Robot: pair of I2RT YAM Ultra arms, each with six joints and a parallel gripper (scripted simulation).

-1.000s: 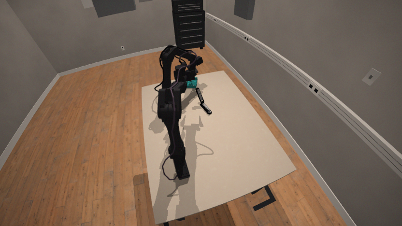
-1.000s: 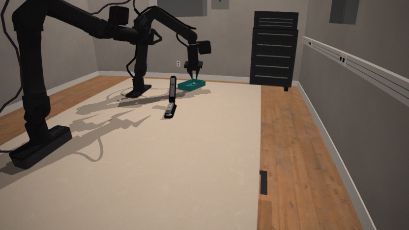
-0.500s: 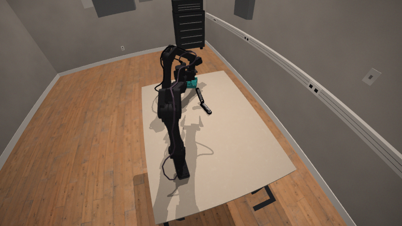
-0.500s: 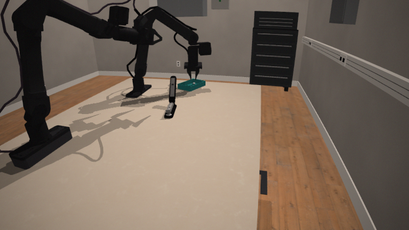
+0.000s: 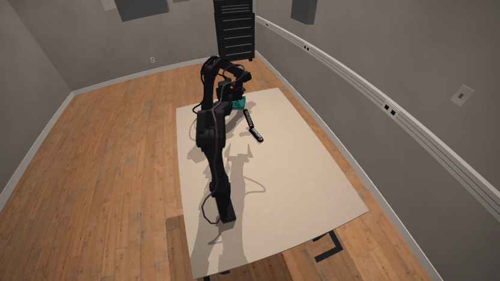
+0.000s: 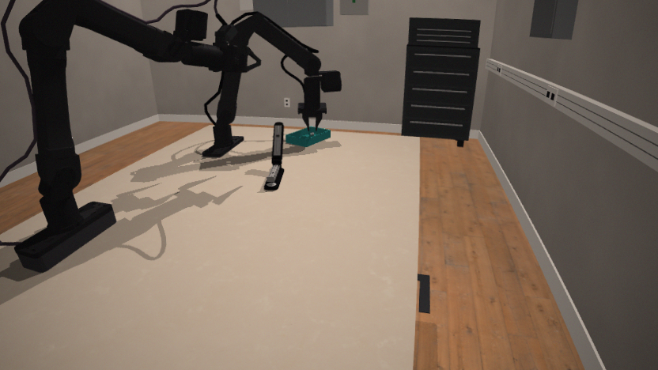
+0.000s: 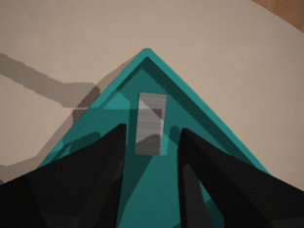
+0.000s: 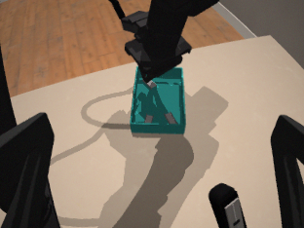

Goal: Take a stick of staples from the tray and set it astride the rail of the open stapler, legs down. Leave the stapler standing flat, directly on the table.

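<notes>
Now: left hand 2 cm above the staple stick. Round my left hand: black stapler 1 cm ahead, 37 cm to the right, 1 cm above; teal tray 5 cm to the right, 2 cm below.
</notes>
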